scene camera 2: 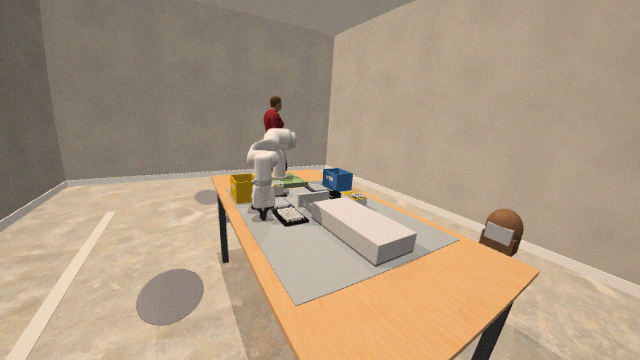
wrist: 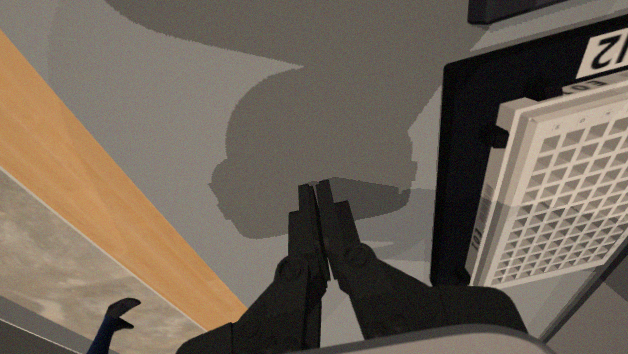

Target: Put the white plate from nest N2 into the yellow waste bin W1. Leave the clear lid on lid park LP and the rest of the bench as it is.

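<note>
The white plate, a grid of square wells, sits in the black nest N2. In the wrist view it is at the right and cut off by the frame edge; it looks tilted in the nest there, but I cannot tell how far. My gripper is shut and empty, above the grey mat beside the nest, on the side toward the table's long edge. The yellow waste bin W1 stands behind the gripper in the scene view. The clear lid and lid park LP cannot be made out clearly.
A long pale box lies on the mat right of the nest. A blue bin and a small yellow-topped rack stand farther back. Another dark nest shows at the wrist view's top right. A person stands beyond the table.
</note>
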